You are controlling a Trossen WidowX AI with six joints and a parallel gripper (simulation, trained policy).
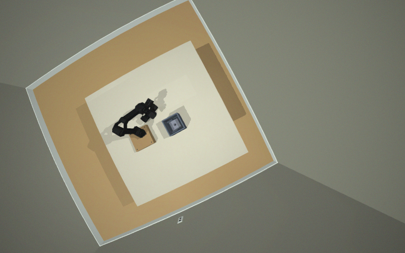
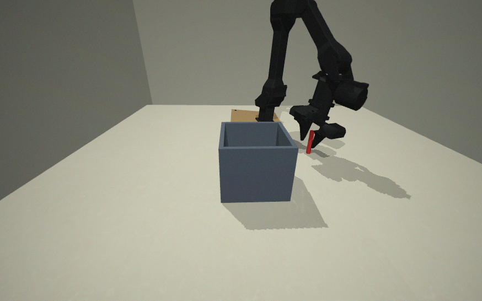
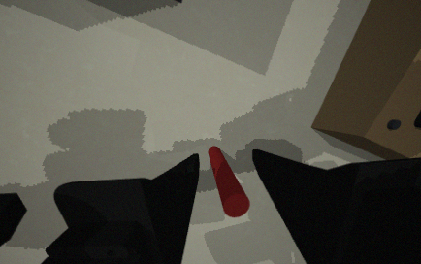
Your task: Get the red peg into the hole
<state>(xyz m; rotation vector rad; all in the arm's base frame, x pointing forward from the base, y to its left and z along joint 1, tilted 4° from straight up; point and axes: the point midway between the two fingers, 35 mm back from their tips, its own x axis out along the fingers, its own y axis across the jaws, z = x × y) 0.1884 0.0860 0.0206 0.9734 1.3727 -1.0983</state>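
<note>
My gripper tip is 220 mm to the left of the pale plate, 120 mm short of it and 10 mm below it. The rest, counted from my gripper tip: red peg: 10 mm to the left, 10 mm above.
</note>
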